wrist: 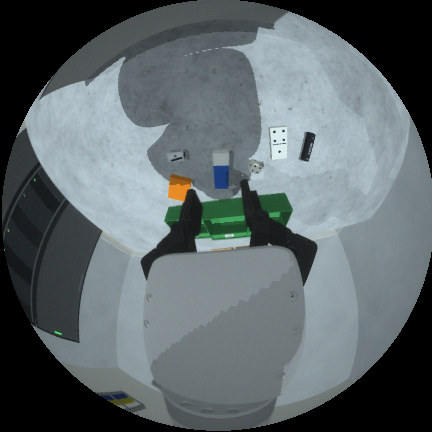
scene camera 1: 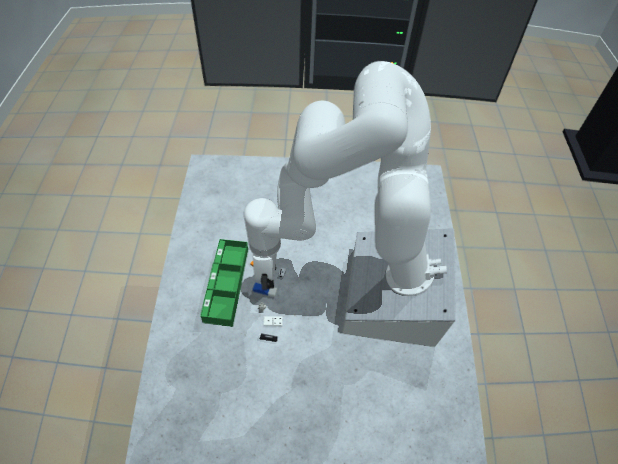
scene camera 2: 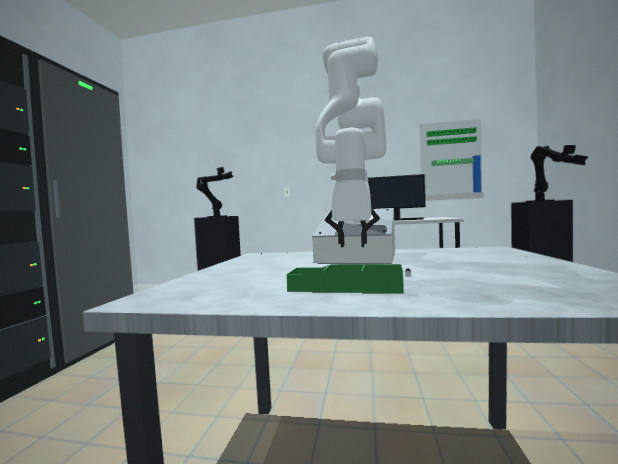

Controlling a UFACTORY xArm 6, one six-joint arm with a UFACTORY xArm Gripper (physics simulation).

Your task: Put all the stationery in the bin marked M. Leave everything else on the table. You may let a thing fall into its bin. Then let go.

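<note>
A blue-and-white eraser lies on the table. A small grey sharpener and an orange block, perhaps a note pad, lie near it. The green three-compartment bin stands beside them; its white labels are too small to read. My gripper is partly open and empty, pointing down above the table over the eraser. The arm hides part of the orange block in scene camera 1.
A die, a white domino and a black cylinder, perhaps a battery, lie in a row beside the eraser. The arm's base block stands opposite the bin.
</note>
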